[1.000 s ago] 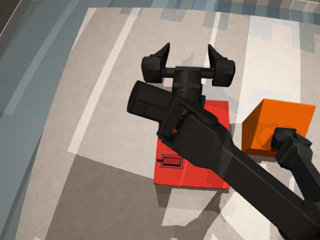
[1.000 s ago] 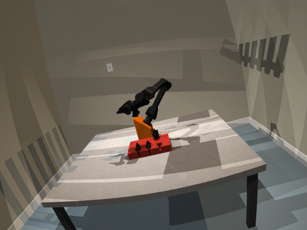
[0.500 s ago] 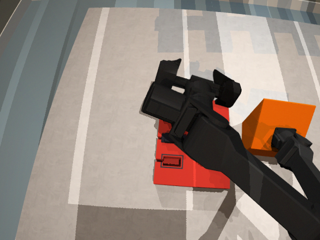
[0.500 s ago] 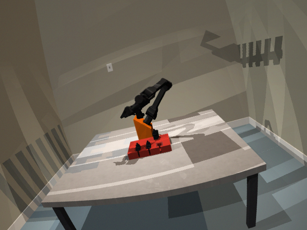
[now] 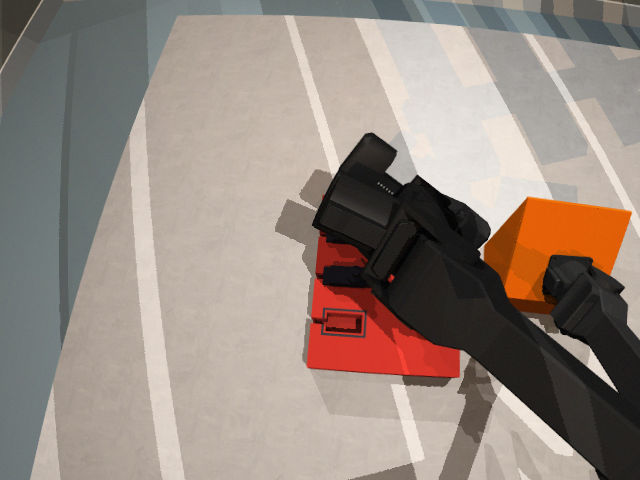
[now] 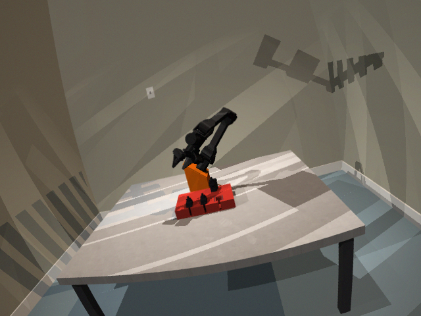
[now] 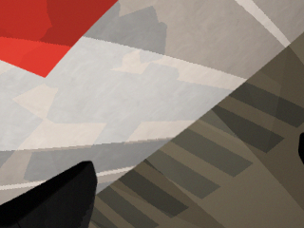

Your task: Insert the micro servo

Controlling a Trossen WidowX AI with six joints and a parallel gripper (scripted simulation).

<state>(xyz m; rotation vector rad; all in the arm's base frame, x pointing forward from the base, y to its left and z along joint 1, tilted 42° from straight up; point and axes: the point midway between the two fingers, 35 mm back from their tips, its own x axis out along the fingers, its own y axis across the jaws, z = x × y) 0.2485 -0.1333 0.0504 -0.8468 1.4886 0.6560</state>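
Now: gripper tip 20 cm above the red deck, 10 cm to the right of it and 3 cm past it.
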